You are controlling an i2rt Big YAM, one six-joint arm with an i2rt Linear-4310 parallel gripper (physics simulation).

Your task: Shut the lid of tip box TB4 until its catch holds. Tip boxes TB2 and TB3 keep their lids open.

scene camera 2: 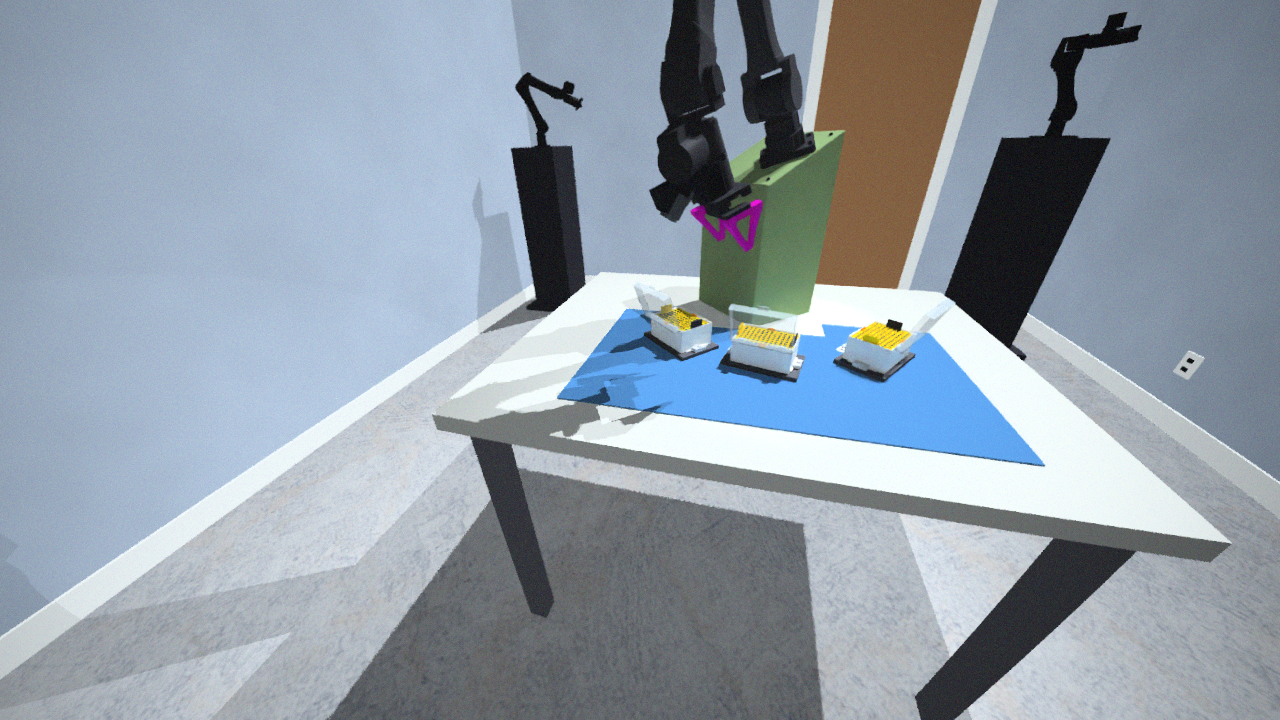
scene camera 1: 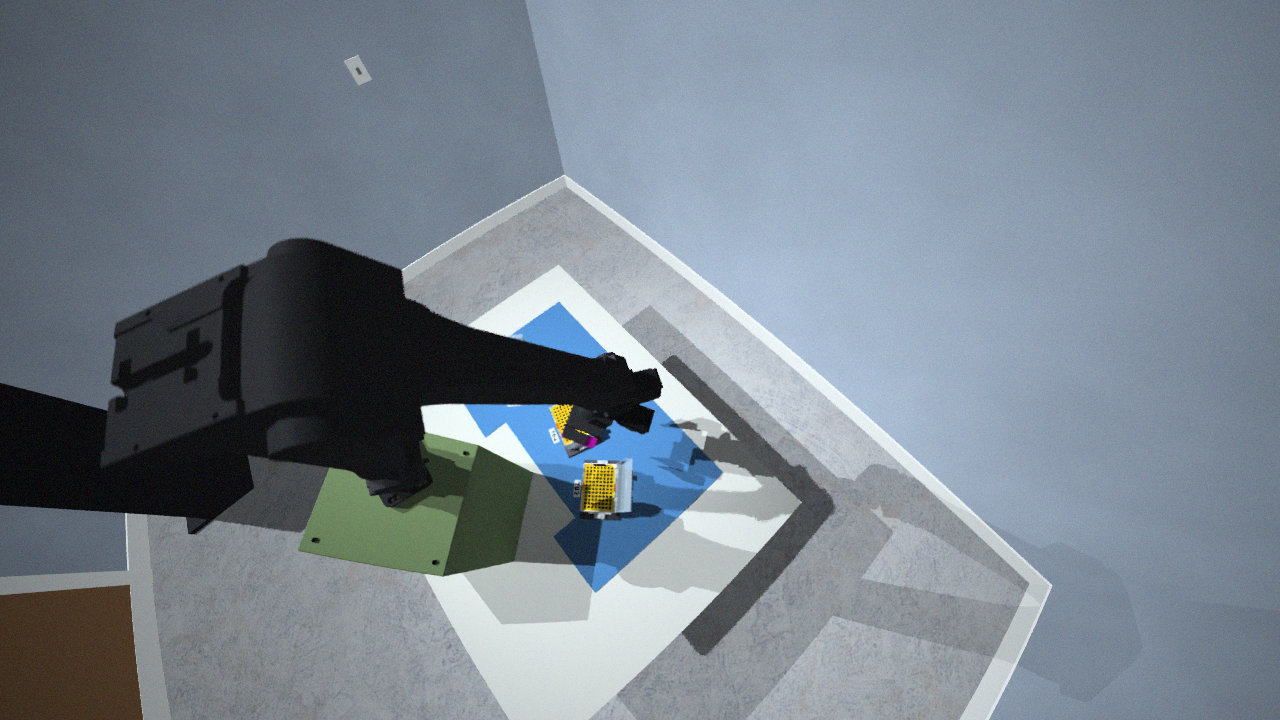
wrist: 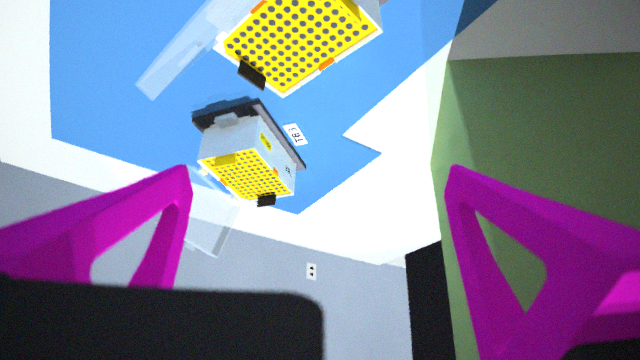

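Where they show: gripper, fingertip midpoint: (scene camera 2: 734, 244) (scene camera 1: 582, 414) (wrist: 318, 179); arm's base, link origin: (scene camera 2: 787, 153).
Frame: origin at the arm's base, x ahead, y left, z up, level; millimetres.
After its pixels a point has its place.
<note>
My gripper (scene camera 1: 588, 441) (scene camera 2: 733, 241) @(x 328, y -90, z -141 mm) (wrist: 318, 179) @(x 328, y -90, z -141 mm), with magenta fingers, is open and empty, high above the mat. Three white tip boxes with yellow racks have clear lids raised. The box labelled TB3 (scene camera 2: 878, 351) (wrist: 250, 172) stands at the right in scene camera 2 and lower in the wrist view; the arm hides it in scene camera 1. The middle box (scene camera 1: 562, 422) @(x 282, y 1, z -332 mm) (scene camera 2: 764, 353) (wrist: 300, 42) @(x 297, y -6, z -332 mm) is partly covered by the gripper in scene camera 1. The third box (scene camera 1: 599, 488) (scene camera 2: 682, 335) @(x 321, y -182, z -338 mm) stands at scene camera 2's left. I cannot read which of these two is TB4.
The boxes stand on a blue mat (scene camera 1: 595, 564) @(x 121, y -335, z -389 mm) (scene camera 2: 805, 416) @(x 481, y 61, z -389 mm) (wrist: 90, 75) @(x 473, y 210, z -389 mm) on a white table (scene camera 1: 537, 667) @(x -139, y -432, z -392 mm) (scene camera 2: 805, 470) @(x 608, y 50, z -392 mm). A green pedestal (scene camera 1: 384, 537) @(x -76, y -92, z -9 mm) (scene camera 2: 787, 241) @(x 77, y 22, z -185 mm) (wrist: 540, 110) @(x 72, y -93, z -311 mm) carries the arm behind the boxes. Raised clear lids (scene camera 2: 930, 324) (wrist: 175, 55) stick out beside the boxes.
</note>
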